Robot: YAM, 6 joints.
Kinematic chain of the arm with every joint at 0, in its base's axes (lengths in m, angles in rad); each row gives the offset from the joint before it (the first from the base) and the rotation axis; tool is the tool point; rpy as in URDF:
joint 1: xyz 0 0 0.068 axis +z
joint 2: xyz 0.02 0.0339 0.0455 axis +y
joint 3: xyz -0.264 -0.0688 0 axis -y
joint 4: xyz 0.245 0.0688 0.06 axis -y
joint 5: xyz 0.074 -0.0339 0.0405 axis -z
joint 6: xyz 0.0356 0 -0.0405 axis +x
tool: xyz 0 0 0 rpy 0 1.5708 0
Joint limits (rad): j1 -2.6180..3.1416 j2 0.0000..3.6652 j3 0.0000..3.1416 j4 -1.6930..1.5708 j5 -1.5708..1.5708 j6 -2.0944..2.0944
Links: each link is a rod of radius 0.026 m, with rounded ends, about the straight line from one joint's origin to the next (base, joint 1, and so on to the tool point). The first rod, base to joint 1, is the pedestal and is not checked.
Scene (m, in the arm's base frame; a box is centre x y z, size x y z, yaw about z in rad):
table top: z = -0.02
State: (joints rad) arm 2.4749 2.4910 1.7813 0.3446 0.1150 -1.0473
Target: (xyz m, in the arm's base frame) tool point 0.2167 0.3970 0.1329
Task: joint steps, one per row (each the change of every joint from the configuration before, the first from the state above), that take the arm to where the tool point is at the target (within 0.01 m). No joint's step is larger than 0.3 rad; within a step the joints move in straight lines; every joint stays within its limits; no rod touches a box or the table.
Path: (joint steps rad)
1: -0.2769 -0.0753 -0.0997 -0.0329 0.0262 0.0000
2: -0.2769 -0.0753 -0.0997 -0.0330 0.0262 0.0000
3: -0.2770 -0.0753 -0.0998 -0.0329 0.0261 0.0000
4: -0.2769 -0.0753 -0.0997 -0.0330 0.0262 0.0000
5: -0.2769 -0.0753 -0.0997 -0.0329 0.0262 0.0000

